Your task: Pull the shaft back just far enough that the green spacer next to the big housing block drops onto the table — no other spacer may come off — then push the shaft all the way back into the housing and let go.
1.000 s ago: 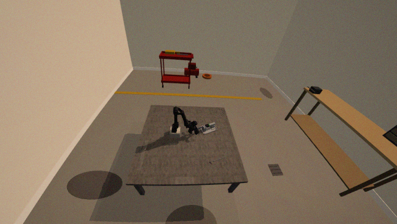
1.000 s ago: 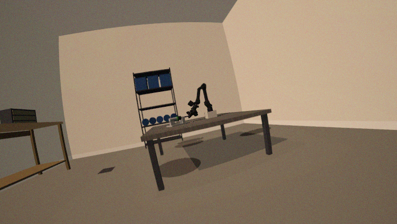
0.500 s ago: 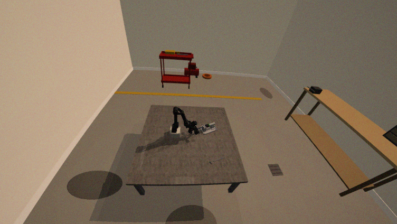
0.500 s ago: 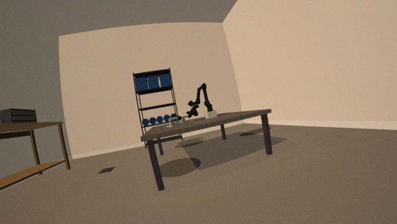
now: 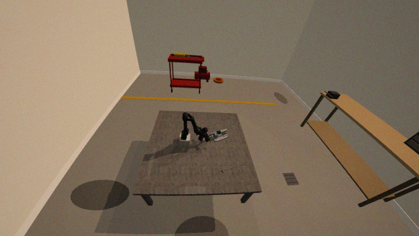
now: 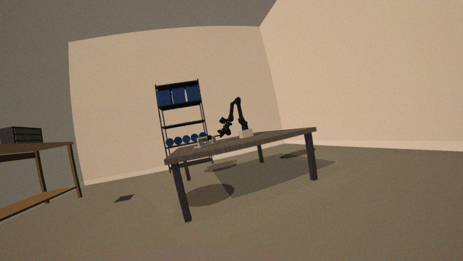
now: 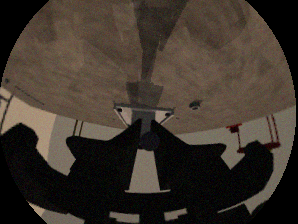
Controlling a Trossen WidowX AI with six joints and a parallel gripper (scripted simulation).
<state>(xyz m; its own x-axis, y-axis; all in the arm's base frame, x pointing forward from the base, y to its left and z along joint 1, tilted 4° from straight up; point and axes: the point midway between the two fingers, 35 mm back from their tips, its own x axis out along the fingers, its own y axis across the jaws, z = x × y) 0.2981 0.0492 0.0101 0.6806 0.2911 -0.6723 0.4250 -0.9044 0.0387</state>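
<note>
Now: the shaft 60 mm ahead of my gripper tip, 30 mm to the left of it and 20 mm above it. Also, from my gripper tip: small grey object 110 mm to the left, 50 mm below, 20 mm behind; green spacer 160 mm ahead, 80 mm to the left, 20 mm above.
</note>
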